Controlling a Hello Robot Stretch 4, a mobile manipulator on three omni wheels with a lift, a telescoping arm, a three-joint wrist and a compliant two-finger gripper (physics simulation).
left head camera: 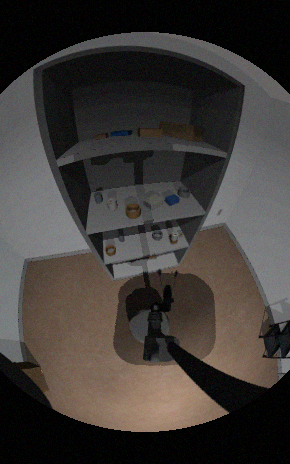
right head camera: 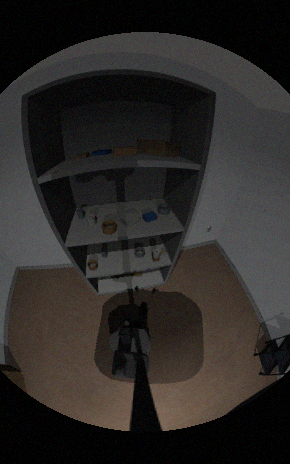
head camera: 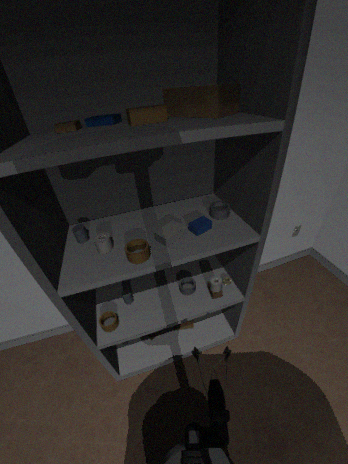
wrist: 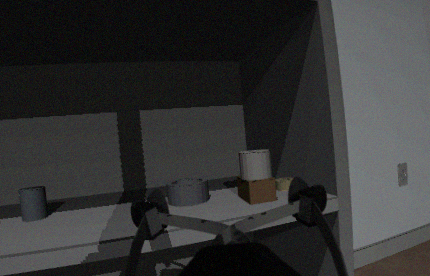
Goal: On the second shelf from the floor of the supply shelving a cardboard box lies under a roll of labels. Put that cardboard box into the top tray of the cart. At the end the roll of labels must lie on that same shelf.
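Frame: origin at the robot's base, x ahead, y right, z down, level; centimetres.
Seen in the pictures: gripper, fingertip midpoint: [left head camera: 167, 269] [right head camera: 145, 286] [head camera: 210, 346] [wrist: 227, 200].
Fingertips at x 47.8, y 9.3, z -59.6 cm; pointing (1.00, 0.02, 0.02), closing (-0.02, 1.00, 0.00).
Note:
A point is followed by its place in that frame.
The brown cardboard box [head camera: 216, 294] @[x 78.7, y 16.8, z -54.3 cm] [wrist: 257, 192] @[x 78.6, y 16.3, z -53.0 cm] lies near the right end of the second shelf [head camera: 145, 311] @[x 71.9, y -23.8, z -50.6 cm] [wrist: 95, 231] @[x 68.3, y -14.4, z -50.6 cm]. The white roll of labels [head camera: 215, 283] @[x 80.8, y 16.1, z -61.6 cm] [wrist: 255, 165] @[x 79.2, y 16.4, z -58.7 cm] stands upright on it. My gripper [head camera: 212, 353] @[x 47.8, y 9.3, z -59.5 cm] [left head camera: 168, 273] @[x 47.8, y 9.3, z -59.5 cm] [right head camera: 145, 289] @[x 47.8, y 9.3, z -59.5 cm] [wrist: 227, 200] @[x 47.8, y 9.3, z -59.5 cm] is open and empty, in front of the shelving and apart from box and roll. In the wrist view its right finger is just right of the box. A dark frame with trays, which looks like the cart, shows partly at the right edge of the left head view [left head camera: 278, 341] @[x -74.3, y 205.7, z -11.8 cm] and the right head view [right head camera: 270, 357].
A grey ring [head camera: 187, 291] @[x 81.8, y 0.4, z -54.3 cm] [wrist: 188, 193] @[x 81.9, y 1.3, z -53.5 cm] lies left of the box, a small yellow roll [head camera: 227, 281] @[x 88.5, y 25.1, z -53.1 cm] [wrist: 284, 183] @[x 87.6, y 24.4, z -52.6 cm] right behind it. A dark cylinder [head camera: 128, 299] @[x 77.1, y -33.5, z -55.1 cm] [wrist: 33, 203] @[x 77.4, y -33.0, z -54.5 cm] and an orange ring [head camera: 109, 327] @[x 60.4, y -40.7, z -55.0 cm] are farther left. The shelving's right side panel [wrist: 341, 150] @[x 78.5, y 35.3, z -60.2 cm] stands close.

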